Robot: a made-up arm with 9 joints. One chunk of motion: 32 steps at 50 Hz.
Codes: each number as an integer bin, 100 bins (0 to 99) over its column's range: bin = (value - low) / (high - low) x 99, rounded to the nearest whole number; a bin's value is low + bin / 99 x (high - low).
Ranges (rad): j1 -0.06..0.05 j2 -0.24..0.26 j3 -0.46..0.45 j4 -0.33..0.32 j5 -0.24..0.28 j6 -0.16..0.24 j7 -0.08..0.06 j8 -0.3..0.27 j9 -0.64..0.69
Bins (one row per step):
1: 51 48 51 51 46 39 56 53 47
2: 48 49 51 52 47 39 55 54 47
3: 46 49 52 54 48 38 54 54 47
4: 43 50 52 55 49 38 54 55 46
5: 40 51 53 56 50 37 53 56 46
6: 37 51 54 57 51 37 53 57 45
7: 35 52 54 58 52 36 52 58 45
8: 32 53 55 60 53 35 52 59 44
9: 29 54 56 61 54 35 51 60 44
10: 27 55 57 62 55 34 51 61 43
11: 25 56 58 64 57 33 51 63 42
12: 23 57 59 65 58 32 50 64 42
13: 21 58 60 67 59 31 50 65 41
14: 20 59 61 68 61 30 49 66 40
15: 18 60 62 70 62 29 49 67 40
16: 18 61 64 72 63 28 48 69 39
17: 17 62 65 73 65 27 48 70 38
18: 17 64 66 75 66 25 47 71 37
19: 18 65 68 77 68 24 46 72 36
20: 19 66 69 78 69 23 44 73 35
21: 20 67 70 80 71 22 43 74 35
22: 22 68 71 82 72 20 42 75 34
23: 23 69 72 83 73 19 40 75 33
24: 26 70 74 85 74 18 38 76 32
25: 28 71 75 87 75 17 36 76 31
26: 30 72 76 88 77 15 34 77 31
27: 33 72 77 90 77 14 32 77 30
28: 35 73 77 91 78 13 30 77 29
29: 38 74 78 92 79 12 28 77 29
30: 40 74 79 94 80 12 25 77 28
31: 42 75 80 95 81 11 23 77 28
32: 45 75 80 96 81 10 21 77 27
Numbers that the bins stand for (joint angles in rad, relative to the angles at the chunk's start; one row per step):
1: -0.0033 0.0024 0.0088 0.0048 0.0016 -0.0024 -0.0008 0.0052 -0.0086
2: -0.0067 0.0075 0.0088 0.0114 0.0069 -0.0024 -0.0022 0.0109 -0.0086
3: -0.0089 0.0075 0.0180 0.0245 0.0121 -0.0065 -0.0036 0.0109 -0.0086
4: -0.0122 0.0125 0.0180 0.0311 0.0174 -0.0065 -0.0036 0.0167 -0.0220
5: -0.0156 0.0176 0.0272 0.0377 0.0226 -0.0105 -0.0051 0.0224 -0.0220
6: -0.0189 0.0176 0.0364 0.0442 0.0279 -0.0105 -0.0051 0.0282 -0.0355
7: -0.0211 0.0226 0.0364 0.0508 0.0331 -0.0145 -0.0065 0.0339 -0.0355
8: -0.0244 0.0277 0.0456 0.0639 0.0384 -0.0186 -0.0065 0.0397 -0.0489
9: -0.0278 0.0327 0.0547 0.0705 0.0436 -0.0186 -0.0079 0.0455 -0.0489
10: -0.0300 0.0378 0.0639 0.0771 0.0489 -0.0226 -0.0079 0.0512 -0.0623
11: -0.0322 0.0428 0.0731 0.0902 0.0594 -0.0267 -0.0079 0.0627 -0.0758
12: -0.0344 0.0479 0.0823 0.0968 0.0646 -0.0307 -0.0093 0.0685 -0.0758
13: -0.0367 0.0529 0.0915 0.1099 0.0699 -0.0347 -0.0093 0.0742 -0.0892
14: -0.0378 0.0580 0.1007 0.1165 0.0804 -0.0388 -0.0107 0.0800 -0.1026
15: -0.0400 0.0630 0.1099 0.1296 0.0857 -0.0428 -0.0107 0.0858 -0.1026
16: -0.0400 0.0681 0.1283 0.1427 0.0909 -0.0469 -0.0121 0.0973 -0.1161
17: -0.0411 0.0731 0.1375 0.1493 0.1014 -0.0509 -0.0121 0.1030 -0.1295
18: -0.0411 0.0832 0.1467 0.1624 0.1067 -0.0590 -0.0135 0.1088 -0.1429
19: -0.0400 0.0883 0.1651 0.1756 0.1172 -0.0630 -0.0149 0.1145 -0.1564
20: -0.0389 0.0933 0.1742 0.1821 0.1224 -0.0671 -0.0178 0.1203 -0.1698
21: -0.0378 0.0984 0.1834 0.1953 0.1329 -0.0711 -0.0192 0.1261 -0.1698
22: -0.0356 0.1034 0.1926 0.2084 0.1382 -0.0792 -0.0206 0.1318 -0.1832
23: -0.0344 0.1085 0.2018 0.2149 0.1434 -0.0832 -0.0234 0.1318 -0.1967
24: -0.0311 0.1135 0.2202 0.2281 0.1487 -0.0873 -0.0263 0.1376 -0.2101
25: -0.0289 0.1186 0.2294 0.2412 0.1539 -0.0913 -0.0291 0.1376 -0.2235
26: -0.0267 0.1236 0.2386 0.2478 0.1644 -0.0994 -0.0319 0.1433 -0.2235
27: -0.0233 0.1236 0.2478 0.2609 0.1644 -0.1034 -0.0347 0.1433 -0.2370
28: -0.0211 0.1287 0.2478 0.2675 0.1697 -0.1075 -0.0376 0.1433 -0.2504
29: -0.0178 0.1337 0.2570 0.2740 0.1749 -0.1115 -0.0404 0.1433 -0.2504
30: -0.0156 0.1337 0.2662 0.2872 0.1802 -0.1115 -0.0446 0.1433 -0.2638
31: -0.0133 0.1388 0.2754 0.2937 0.1855 -0.1156 -0.0475 0.1433 -0.2638
32: -0.0100 0.1388 0.2754 0.3003 0.1855 -0.1196 -0.0503 0.1433 -0.2773

